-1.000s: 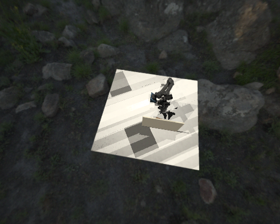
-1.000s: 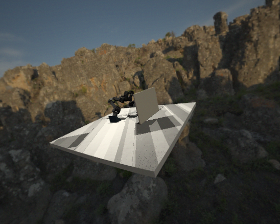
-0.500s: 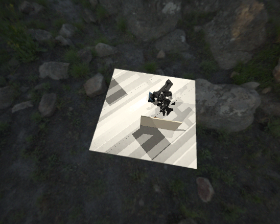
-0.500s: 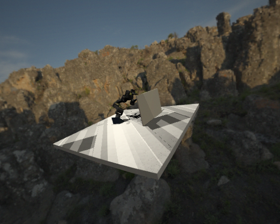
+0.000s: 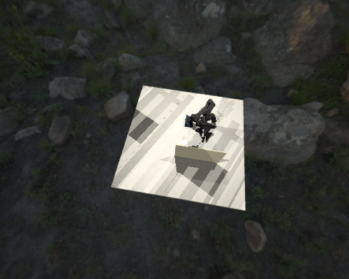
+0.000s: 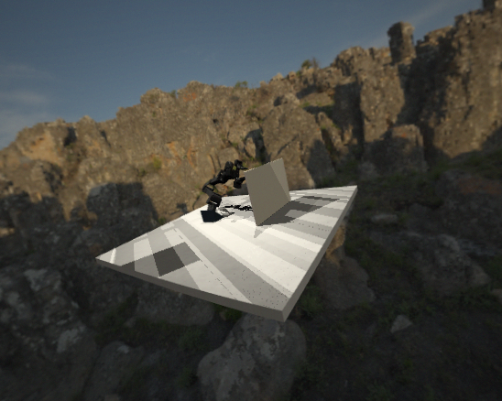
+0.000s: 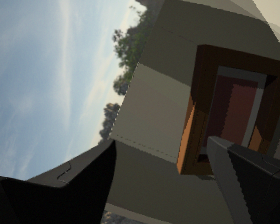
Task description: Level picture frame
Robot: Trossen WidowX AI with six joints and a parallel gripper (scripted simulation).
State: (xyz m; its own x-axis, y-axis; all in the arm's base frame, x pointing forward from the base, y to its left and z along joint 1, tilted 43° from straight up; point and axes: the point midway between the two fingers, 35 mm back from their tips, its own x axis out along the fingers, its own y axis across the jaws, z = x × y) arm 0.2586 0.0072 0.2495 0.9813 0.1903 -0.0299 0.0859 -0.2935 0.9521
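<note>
The brown wooden picture frame is 13 cm ahead of my gripper tip and 11 cm below it. The rest, counted from my gripper tip: wall panel 14 cm ahead, 1 cm to the left, 12 cm below.
</note>
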